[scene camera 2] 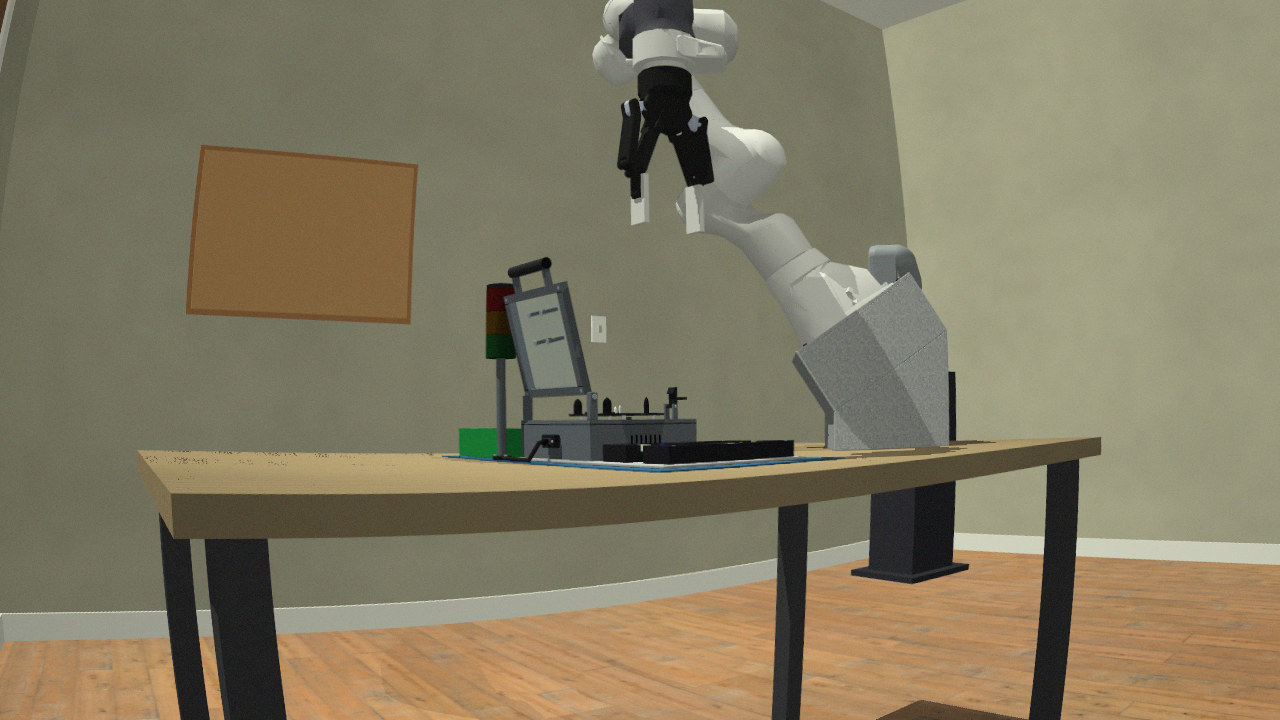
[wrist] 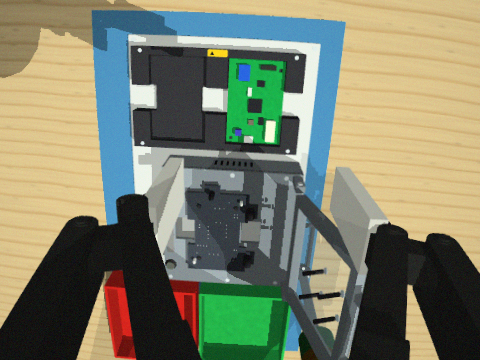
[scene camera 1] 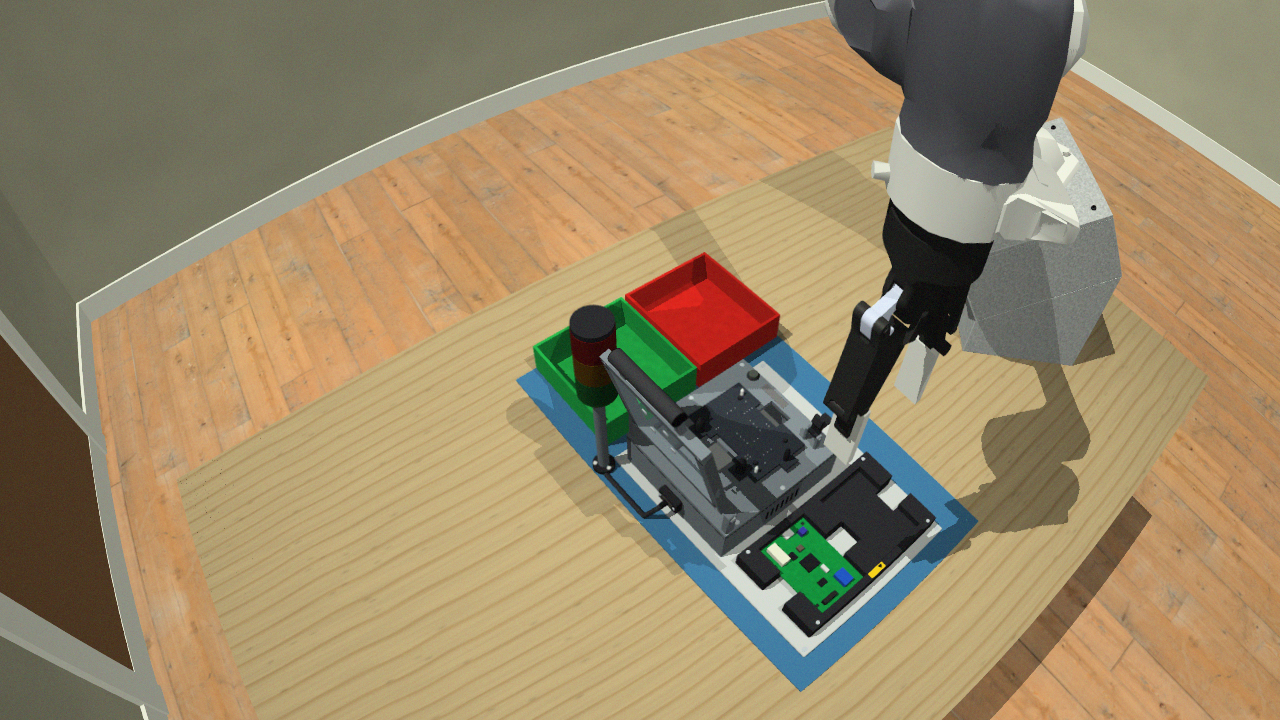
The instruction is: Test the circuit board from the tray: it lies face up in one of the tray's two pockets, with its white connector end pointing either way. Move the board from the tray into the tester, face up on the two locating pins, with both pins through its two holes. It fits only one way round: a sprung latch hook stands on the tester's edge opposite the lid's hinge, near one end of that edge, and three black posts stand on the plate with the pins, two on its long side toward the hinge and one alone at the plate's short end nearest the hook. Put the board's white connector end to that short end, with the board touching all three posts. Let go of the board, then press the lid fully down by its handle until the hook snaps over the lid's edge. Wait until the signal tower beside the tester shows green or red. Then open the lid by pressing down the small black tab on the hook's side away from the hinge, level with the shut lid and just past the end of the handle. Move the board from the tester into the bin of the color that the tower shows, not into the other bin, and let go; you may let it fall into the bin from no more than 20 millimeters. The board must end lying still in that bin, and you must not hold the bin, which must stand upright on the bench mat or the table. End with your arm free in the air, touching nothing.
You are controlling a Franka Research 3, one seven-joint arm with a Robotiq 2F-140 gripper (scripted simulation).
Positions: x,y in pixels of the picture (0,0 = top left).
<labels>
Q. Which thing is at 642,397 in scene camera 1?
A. A clear lid.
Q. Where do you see a clear lid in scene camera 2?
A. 542,322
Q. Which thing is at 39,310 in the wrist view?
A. The gripper.
</labels>
